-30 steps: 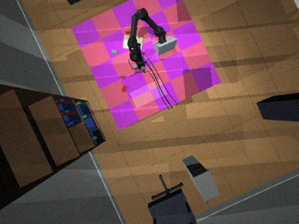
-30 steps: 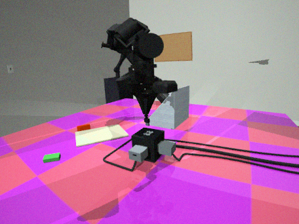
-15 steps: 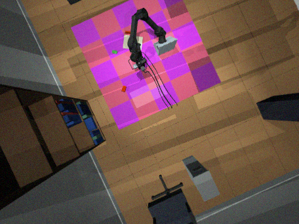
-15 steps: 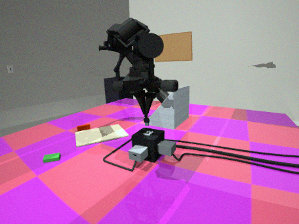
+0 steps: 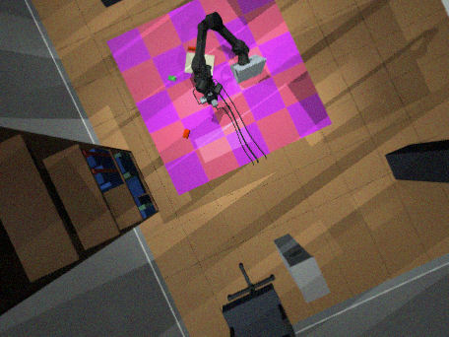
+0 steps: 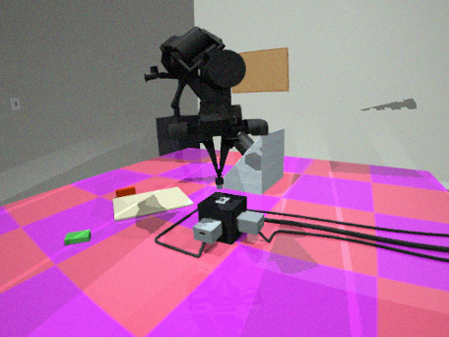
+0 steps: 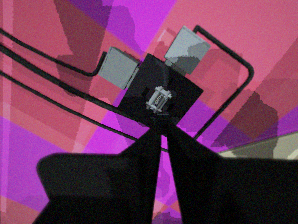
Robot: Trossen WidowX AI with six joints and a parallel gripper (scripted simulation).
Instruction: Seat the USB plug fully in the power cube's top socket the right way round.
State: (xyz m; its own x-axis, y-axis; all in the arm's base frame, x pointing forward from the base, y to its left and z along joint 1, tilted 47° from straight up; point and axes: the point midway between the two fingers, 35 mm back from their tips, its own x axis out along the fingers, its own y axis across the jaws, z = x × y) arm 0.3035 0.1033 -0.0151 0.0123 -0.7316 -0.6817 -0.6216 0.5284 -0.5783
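Right now the USB plug is 2 cm below my gripper tip. The rest, counted from my gripper tip: green block (22 cm ahead, 24 cm to the right, 13 cm below); white flat pad (2 cm behind, 26 cm to the right, 13 cm below).
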